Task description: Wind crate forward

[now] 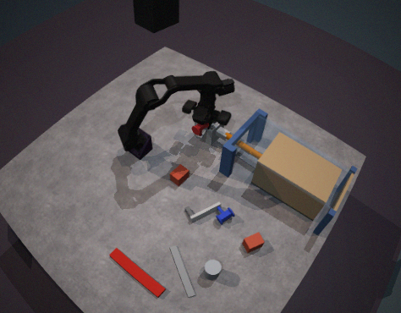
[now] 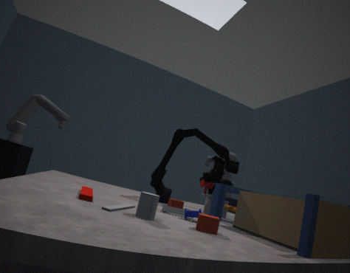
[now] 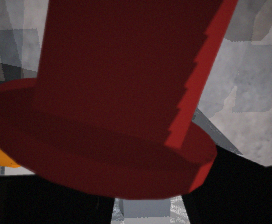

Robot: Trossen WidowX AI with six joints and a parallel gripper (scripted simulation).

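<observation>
My gripper tip is 1 cm short of the winch handle with red knob, 2 cm to the left of it and 2 cm below it. From my gripper tip the other things lie so: blue t-shaped piece (30 cm ahead, 20 cm to the right, 7 cm below); then grey strip (35 cm ahead, 46 cm to the right, 9 cm below); then grey winch (3 cm behind, 3 cm to the left, 6 cm below).
</observation>
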